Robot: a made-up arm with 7 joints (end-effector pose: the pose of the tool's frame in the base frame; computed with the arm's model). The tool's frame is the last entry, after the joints. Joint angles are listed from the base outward.
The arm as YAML. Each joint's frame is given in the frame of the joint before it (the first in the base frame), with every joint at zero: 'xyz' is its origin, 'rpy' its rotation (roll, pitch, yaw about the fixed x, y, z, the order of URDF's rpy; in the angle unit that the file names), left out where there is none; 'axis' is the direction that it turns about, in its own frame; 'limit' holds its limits. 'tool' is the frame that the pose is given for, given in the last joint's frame.
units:
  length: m
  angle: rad
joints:
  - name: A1
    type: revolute
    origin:
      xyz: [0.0, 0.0, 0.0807]
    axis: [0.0, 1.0, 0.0]
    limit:
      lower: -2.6
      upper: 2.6
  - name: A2
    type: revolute
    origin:
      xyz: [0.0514, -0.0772, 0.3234]
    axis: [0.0, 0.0, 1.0]
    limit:
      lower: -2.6
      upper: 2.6
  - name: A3
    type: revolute
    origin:
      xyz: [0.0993, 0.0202, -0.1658]
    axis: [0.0, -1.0, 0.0]
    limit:
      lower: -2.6
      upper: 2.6
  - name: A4
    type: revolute
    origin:
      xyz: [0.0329, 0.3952, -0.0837]
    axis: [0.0, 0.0, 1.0]
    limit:
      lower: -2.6
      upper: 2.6
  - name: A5
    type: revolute
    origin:
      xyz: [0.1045, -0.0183, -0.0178]
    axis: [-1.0, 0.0, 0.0]
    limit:
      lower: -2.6
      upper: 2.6
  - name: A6
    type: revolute
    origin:
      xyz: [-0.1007, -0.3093, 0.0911]
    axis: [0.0, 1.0, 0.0]
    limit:
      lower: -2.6
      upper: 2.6
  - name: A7
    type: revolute
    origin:
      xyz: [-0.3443, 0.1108, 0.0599]
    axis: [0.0, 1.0, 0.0]
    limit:
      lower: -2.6
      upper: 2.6
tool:
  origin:
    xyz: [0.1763, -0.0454, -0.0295]
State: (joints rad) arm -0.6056 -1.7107 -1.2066 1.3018 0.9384 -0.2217 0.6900
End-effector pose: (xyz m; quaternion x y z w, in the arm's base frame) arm 0.1361 -0.3268 0.2167 0.1885 0.0411 -0.0421 0.9803
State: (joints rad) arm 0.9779 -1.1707 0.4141 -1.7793 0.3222 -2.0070 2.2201
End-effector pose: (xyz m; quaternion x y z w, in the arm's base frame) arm -0.1078 0.1083 -0.2633 -0.3281 0.0265 -0.9384 0.1056
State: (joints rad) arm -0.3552 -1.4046 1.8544 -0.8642 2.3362 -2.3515 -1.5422
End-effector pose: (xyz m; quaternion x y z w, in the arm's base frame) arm 0.2949 0.1496 0.2970 -0.8418 -0.0217 0.4927 0.2196
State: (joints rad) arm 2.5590 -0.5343 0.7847 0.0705 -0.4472 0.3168 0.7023
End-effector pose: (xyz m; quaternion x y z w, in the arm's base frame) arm -0.1707 -0.0014 0.0424 -0.0244 0.9680 -0.1521 0.1981
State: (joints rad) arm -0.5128 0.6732 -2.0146 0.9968 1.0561 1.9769 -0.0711
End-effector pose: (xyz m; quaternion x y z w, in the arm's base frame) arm -0.0676 0.5201 0.0699 0.7354 -0.6425 -0.2107 0.0442
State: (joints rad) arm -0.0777 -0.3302 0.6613 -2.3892 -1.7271 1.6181 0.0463
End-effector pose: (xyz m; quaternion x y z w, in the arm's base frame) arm 0.4534 0.3880 -0.1236 0.5759 -0.6284 -0.0516 0.5205
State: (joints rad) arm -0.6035 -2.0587 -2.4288 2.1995 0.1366 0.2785 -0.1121
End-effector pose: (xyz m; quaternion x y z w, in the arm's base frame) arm 0.4570 -0.2325 0.2383 0.7165 -0.5722 0.2802 0.2842
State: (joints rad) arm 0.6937 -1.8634 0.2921 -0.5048 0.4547 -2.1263 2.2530
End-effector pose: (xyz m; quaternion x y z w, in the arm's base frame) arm -0.0909 -0.3417 0.0967 -0.4231 0.2250 -0.8331 0.2761
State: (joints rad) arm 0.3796 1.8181 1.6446 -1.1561 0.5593 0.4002 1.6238
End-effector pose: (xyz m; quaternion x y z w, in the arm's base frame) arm -0.6338 -0.2741 0.2061 0.2134 0.7217 0.5172 0.4077
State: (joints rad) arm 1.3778 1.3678 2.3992 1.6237 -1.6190 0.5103 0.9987
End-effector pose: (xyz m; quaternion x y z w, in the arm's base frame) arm 0.5254 0.1449 0.2272 -0.1224 0.0563 0.9126 0.3860
